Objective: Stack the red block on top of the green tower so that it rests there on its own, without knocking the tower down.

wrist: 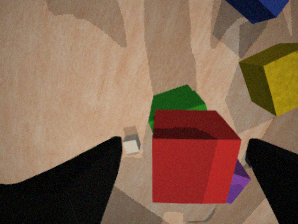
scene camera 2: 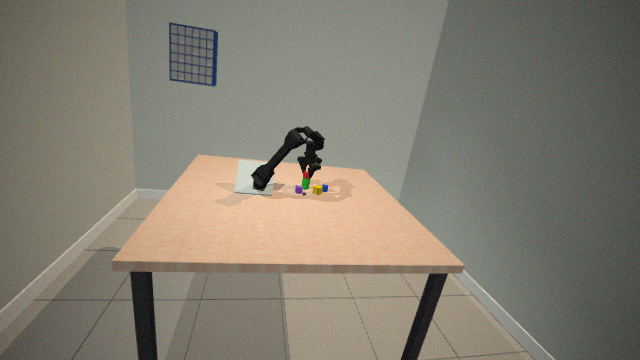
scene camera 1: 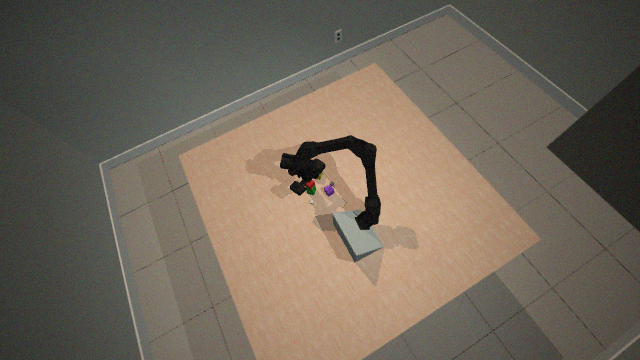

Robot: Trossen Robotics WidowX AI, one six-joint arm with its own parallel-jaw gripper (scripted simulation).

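Observation:
In the wrist view I see my gripper [wrist: 185,145], open and with nothing held in it, and that same view shows me a red block [wrist: 194,152].

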